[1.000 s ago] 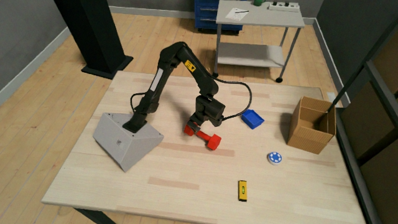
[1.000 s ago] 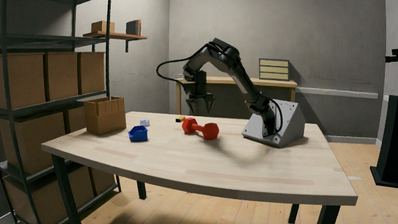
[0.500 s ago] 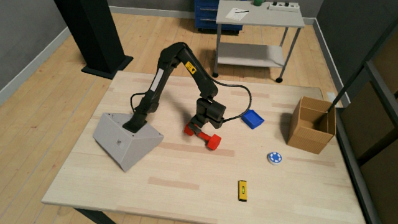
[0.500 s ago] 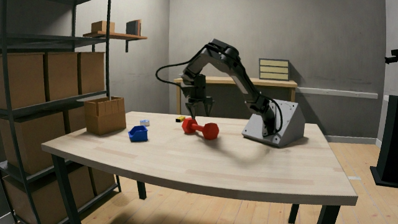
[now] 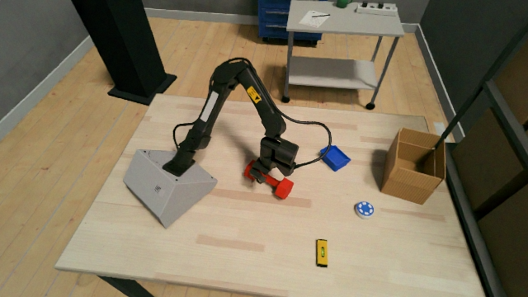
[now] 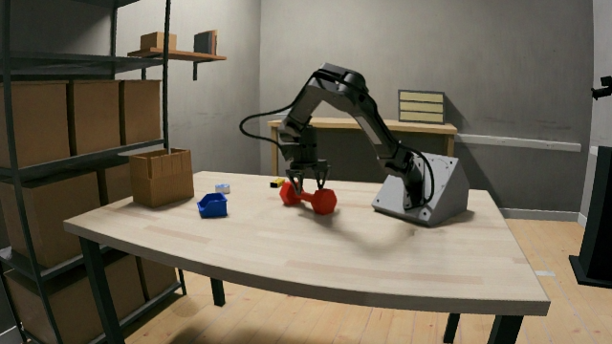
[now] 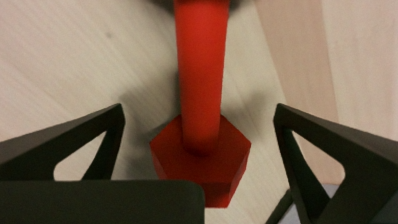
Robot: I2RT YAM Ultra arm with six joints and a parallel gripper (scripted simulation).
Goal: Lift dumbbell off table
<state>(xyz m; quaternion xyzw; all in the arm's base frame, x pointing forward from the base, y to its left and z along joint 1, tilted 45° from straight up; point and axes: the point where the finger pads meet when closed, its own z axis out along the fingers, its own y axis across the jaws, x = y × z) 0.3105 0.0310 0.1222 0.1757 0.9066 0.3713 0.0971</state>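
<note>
My gripper is now 10 mm short of the red dumbbell and 30 mm above it. The rest, counted from my hand: cardboard box: 510 mm ahead, 210 mm to the left, 10 mm above; blue bin: 230 mm ahead, 200 mm to the left, 40 mm below.
</note>
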